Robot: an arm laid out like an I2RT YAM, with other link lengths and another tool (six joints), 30 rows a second.
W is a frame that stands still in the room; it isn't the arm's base.
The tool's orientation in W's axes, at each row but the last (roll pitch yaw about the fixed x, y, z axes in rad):
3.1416 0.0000 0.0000
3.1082 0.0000 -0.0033
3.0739 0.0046 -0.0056
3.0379 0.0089 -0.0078
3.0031 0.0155 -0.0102
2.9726 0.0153 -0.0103
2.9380 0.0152 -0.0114
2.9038 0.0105 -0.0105
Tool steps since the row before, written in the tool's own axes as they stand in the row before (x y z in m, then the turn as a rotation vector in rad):
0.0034 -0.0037 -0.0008 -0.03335 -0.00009 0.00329
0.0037 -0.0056 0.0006 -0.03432 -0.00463 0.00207
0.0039 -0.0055 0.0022 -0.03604 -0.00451 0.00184
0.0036 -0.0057 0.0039 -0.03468 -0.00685 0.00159
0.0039 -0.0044 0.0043 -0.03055 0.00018 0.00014
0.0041 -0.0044 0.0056 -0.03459 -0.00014 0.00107
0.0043 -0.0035 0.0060 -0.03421 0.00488 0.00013
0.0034 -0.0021 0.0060 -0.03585 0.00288 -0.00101
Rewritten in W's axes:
0.0034 0.0037 0.0008 -0.03335 0.00009 -0.00329
0.0037 0.0056 -0.0008 -0.03430 0.00467 -0.00222
0.0039 0.0053 -0.0026 -0.03602 0.00458 -0.00198
0.0036 0.0052 -0.0045 -0.03465 0.00692 -0.00198
0.0039 0.0037 -0.0049 -0.03055 0.00011 0.00036
0.0040 0.0034 -0.0063 -0.03460 0.00031 -0.00055
0.0042 0.0022 -0.0066 -0.03425 -0.00442 0.00138
0.0033 0.0006 -0.0064 -0.03586 -0.00218 0.00204

